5 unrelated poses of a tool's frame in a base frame.
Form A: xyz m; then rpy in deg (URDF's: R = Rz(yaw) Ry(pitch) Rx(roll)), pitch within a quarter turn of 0, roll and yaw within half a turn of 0.
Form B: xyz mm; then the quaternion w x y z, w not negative. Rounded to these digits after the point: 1 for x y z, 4 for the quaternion.
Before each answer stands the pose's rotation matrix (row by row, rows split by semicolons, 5 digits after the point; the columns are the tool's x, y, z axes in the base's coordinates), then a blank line. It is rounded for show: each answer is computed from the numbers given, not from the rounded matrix.
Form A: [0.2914, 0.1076, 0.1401, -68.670, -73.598, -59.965]
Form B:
0.14134 0.76217 0.63177; -0.24446 -0.59154 0.76832; 0.95930 -0.26303 0.10271

[291.4, 107.6, 140.1, 0.4039, -0.6384, -0.2027, -0.6231]
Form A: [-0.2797, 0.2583, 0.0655, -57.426, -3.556, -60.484]
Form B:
0.49172 0.49427 0.71688; -0.86854 0.21976 0.44423; 0.06202 -0.84107 0.53735

[-279.7, 258.3, 65.5, 0.7498, -0.4285, 0.2183, -0.4544]
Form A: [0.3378, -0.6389, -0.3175, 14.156, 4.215, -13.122]
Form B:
0.97125 0.23764 0.01388; -0.22641 0.94023 -0.25436; -0.07350 0.24390 0.96701

[337.8, -638.9, -317.5, 0.9847, 0.1265, 0.0222, -0.1178]
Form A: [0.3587, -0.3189, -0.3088, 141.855, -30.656, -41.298]
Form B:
0.64629 -0.75564 -0.10637; -0.56774 -0.38300 -0.72868; 0.50988 0.53133 -0.67654

[358.7, -318.9, -308.8, 0.3830, 0.8225, -0.4023, 0.1227]
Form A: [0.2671, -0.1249, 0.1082, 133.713, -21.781, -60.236]
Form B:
0.46099 -0.73303 -0.50016; -0.80610 -0.11023 -0.58142; 0.37106 0.67121 -0.64171

[267.1, -124.9, 108.2, 0.4210, 0.7438, -0.5173, -0.0434]
